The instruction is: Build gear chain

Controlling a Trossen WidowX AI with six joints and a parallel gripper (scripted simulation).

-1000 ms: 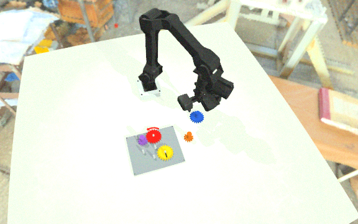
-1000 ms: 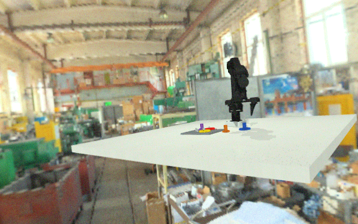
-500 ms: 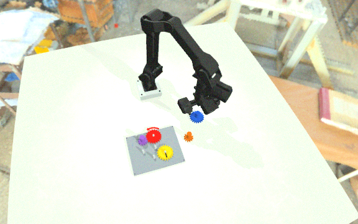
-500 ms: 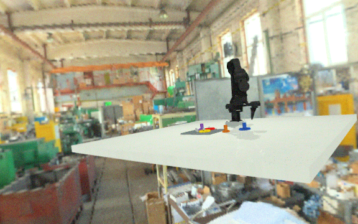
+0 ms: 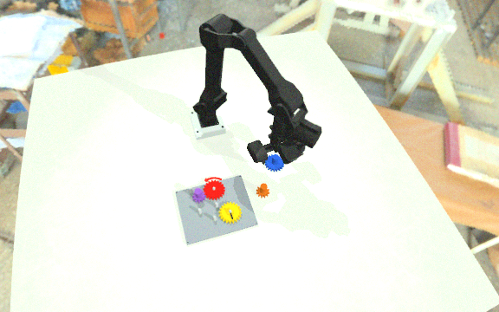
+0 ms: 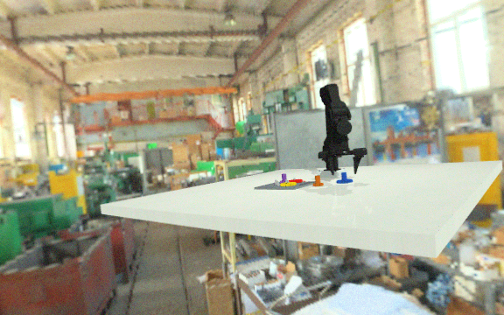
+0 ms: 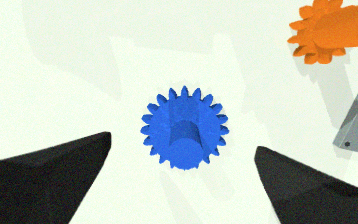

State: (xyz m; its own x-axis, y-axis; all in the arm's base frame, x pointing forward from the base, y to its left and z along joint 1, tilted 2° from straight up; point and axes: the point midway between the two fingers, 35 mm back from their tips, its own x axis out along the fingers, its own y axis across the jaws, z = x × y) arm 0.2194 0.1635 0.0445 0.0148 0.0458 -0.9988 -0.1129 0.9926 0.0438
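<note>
My gripper tip is now 20 mm above the blue gear. From my gripper tip the other things lie so: orange gear 90 mm ahead, 70 mm to the right, 20 mm below; then red gear 210 mm to the right, 40 mm ahead, 20 mm below; then red arrow 210 mm to the right, 20 mm below.
</note>
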